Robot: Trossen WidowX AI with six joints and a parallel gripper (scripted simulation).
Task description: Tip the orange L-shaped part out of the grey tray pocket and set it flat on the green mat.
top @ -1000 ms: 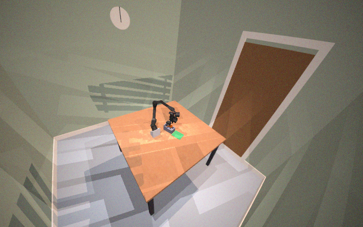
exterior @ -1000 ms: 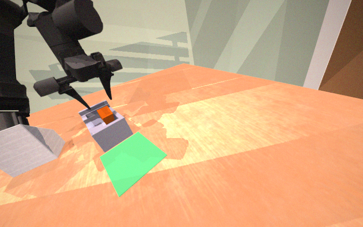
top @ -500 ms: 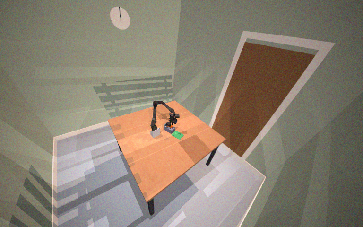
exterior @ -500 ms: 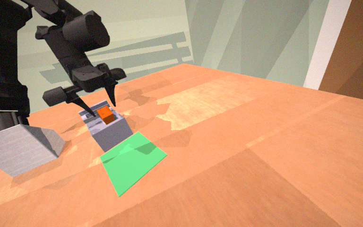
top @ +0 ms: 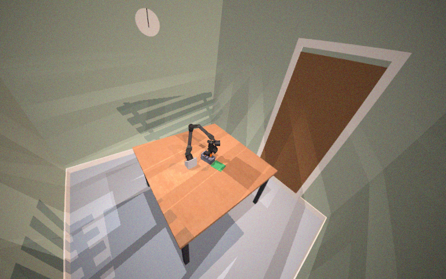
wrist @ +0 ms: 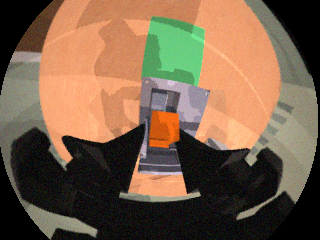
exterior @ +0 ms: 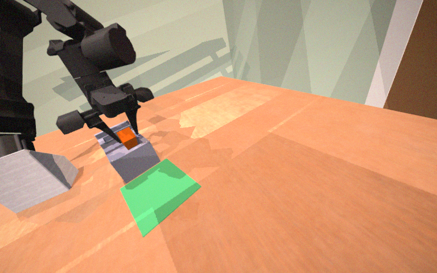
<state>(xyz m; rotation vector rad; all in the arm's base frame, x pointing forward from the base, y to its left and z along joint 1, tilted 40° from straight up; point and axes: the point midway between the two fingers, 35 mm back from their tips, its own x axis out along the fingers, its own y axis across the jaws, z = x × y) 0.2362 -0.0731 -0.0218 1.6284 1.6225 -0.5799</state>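
My gripper tip is now 10 mm short of the green mat, 140 mm to the left of it and 80 mm above it. Also, from my gripper tip: orange L-shaped part 20 mm behind, 30 mm to the left, 30 mm below.
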